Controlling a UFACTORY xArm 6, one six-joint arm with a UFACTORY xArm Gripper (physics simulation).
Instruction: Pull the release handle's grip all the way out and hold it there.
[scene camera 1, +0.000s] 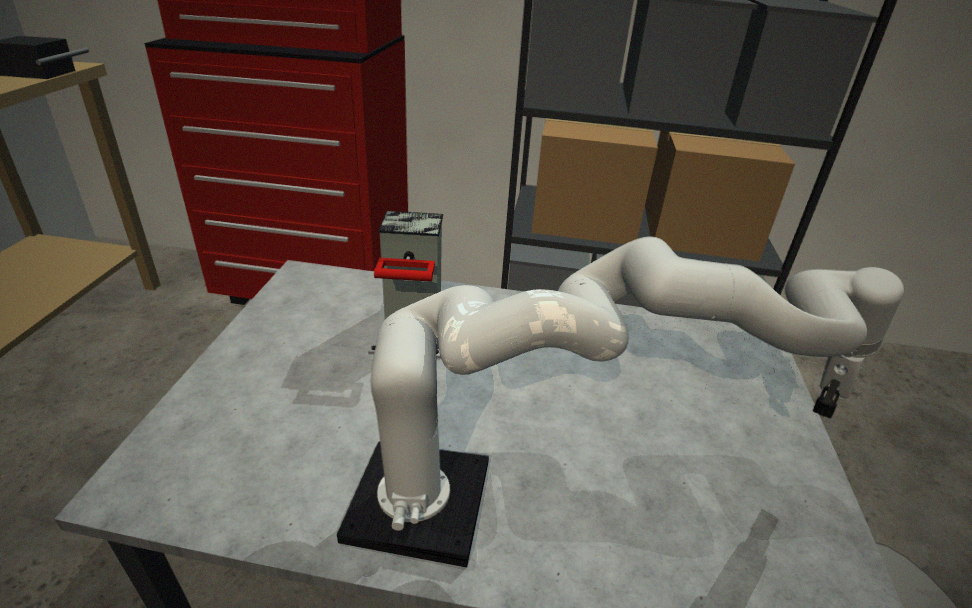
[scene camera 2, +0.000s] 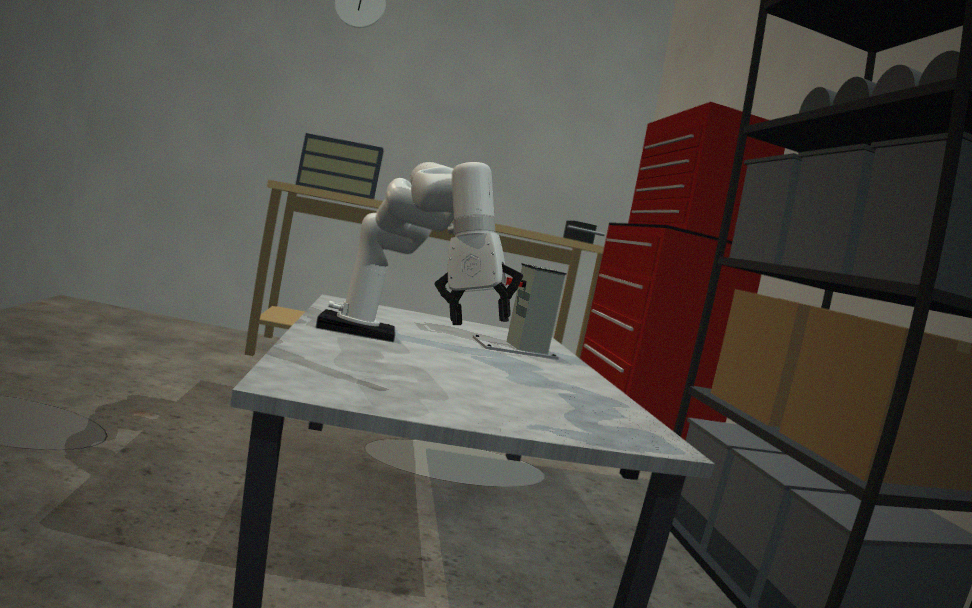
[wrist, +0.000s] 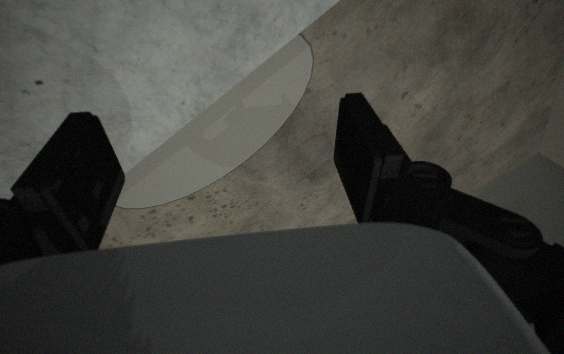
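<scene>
The release handle's red grip (scene camera 1: 407, 274) is a rectangular loop on the front of an upright grey-green housing (scene camera 1: 390, 247) (scene camera 2: 541, 308), below a small black knob. A bit of the red grip (scene camera 2: 512, 282) shows behind the gripper's fingers in scene camera 2. How far the grip stands out is hard to tell. My gripper (scene camera 1: 825, 408) (scene camera 2: 480, 319) (wrist: 227, 136) is open and empty, pointing down above the table's right edge in scene camera 1, well apart from the handle. The handle does not show in the wrist view.
The grey table (scene camera 1: 215, 444) (scene camera 2: 444, 372) carries the housing and the arm's black base plate (scene camera 1: 358, 526) (scene camera 2: 354, 329). The arm's bent links hide the housing's lower part in scene camera 1. A red tool cabinet (scene camera 1: 272, 107) (scene camera 2: 666, 286) and a shelf rack (scene camera 1: 673, 126) stand behind.
</scene>
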